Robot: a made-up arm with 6 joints.
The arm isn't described. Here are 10 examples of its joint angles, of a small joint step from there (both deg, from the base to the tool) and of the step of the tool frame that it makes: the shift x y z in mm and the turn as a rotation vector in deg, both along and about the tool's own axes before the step.
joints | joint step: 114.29 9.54 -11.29 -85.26 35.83 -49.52 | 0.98 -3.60 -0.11 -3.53 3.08 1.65
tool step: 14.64 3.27 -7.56 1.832 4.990 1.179
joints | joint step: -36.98 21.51 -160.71 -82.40 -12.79 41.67 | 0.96 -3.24 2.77 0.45 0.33 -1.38
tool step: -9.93 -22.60 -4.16 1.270 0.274 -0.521
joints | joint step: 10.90 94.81 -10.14 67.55 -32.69 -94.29 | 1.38 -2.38 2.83 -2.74 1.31 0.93
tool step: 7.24 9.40 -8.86 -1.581 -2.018 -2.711
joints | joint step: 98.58 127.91 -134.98 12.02 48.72 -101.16 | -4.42 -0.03 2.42 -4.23 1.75 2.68
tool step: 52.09 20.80 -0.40 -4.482 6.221 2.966
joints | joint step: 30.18 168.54 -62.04 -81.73 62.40 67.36 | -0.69 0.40 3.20 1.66 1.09 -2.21
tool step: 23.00 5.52 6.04 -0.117 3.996 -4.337
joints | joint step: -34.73 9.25 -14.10 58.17 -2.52 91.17 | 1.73 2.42 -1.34 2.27 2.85 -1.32
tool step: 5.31 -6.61 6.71 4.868 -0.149 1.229
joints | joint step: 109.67 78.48 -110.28 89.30 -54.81 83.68 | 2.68 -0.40 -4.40 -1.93 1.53 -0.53
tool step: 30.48 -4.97 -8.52 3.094 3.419 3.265
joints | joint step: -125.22 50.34 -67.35 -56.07 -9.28 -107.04 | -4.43 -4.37 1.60 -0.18 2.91 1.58
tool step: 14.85 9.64 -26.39 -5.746 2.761 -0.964
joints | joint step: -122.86 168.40 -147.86 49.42 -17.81 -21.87 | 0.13 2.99 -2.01 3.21 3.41 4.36
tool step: 30.99 -7.46 0.51 0.058 4.402 7.218
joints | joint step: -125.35 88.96 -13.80 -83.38 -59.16 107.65 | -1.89 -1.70 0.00 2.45 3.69 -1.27
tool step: -12.17 -5.08 -7.54 2.618 -5.517 -0.485
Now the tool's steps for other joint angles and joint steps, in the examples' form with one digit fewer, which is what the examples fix.
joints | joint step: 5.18 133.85 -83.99 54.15 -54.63 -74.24 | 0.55 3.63 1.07 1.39 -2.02 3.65
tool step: 30.8 22.5 -1.5 -0.08 3.03 1.21
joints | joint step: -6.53 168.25 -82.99 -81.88 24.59 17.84 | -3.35 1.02 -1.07 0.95 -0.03 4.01
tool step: 19.4 -4.1 14.8 -1.37 1.05 7.93
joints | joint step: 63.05 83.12 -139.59 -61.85 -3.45 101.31 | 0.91 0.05 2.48 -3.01 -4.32 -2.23
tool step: 18.1 1.7 0.2 -3.06 3.26 -4.20
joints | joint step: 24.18 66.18 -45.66 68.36 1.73 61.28 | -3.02 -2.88 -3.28 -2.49 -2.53 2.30
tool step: 6.6 39.3 -20.0 -8.86 0.46 0.42
